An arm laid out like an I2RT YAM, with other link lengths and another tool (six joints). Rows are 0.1 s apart.
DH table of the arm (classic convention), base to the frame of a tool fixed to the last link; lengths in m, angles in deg. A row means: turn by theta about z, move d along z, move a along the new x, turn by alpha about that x. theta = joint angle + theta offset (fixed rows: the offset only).
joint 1: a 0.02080, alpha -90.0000, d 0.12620, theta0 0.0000
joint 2: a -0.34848, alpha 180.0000, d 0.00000, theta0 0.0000
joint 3: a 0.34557, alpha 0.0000, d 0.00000, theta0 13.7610
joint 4: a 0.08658, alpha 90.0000, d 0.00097, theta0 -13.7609
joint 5: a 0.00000, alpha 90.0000, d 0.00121, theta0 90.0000
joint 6: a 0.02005, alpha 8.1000, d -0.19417, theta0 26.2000
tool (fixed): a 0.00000, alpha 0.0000, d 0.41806, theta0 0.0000
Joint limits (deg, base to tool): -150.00..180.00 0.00..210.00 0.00..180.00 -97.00..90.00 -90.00..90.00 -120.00..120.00
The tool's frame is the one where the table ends.
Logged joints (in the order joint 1, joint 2, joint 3, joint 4, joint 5, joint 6), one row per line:
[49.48 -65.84 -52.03 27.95 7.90 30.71]
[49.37 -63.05 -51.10 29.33 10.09 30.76]
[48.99 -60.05 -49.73 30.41 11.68 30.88]
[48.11 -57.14 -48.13 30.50 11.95 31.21]
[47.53 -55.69 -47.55 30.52 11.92 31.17]
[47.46 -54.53 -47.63 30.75 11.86 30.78]
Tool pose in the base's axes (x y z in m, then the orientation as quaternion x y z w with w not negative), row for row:
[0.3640 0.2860 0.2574 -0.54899 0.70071 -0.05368 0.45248]
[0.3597 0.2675 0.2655 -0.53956 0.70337 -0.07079 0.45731]
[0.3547 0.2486 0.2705 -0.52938 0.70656 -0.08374 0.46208]
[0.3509 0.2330 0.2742 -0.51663 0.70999 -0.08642 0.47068]
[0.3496 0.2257 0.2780 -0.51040 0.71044 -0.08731 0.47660]
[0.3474 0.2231 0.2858 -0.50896 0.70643 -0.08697 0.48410]
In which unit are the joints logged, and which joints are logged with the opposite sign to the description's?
The joints are logged in degrees. Opposite sign: joint 2, joint 3, joint 4.
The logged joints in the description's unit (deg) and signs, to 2 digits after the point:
[49.48 65.84 52.03 -27.95 7.90 30.71]
[49.37 63.05 51.10 -29.33 10.09 30.76]
[48.99 60.05 49.73 -30.41 11.68 30.88]
[48.11 57.14 48.13 -30.50 11.95 31.21]
[47.53 55.69 47.55 -30.52 11.92 31.17]
[47.46 54.53 47.63 -30.75 11.86 30.78]

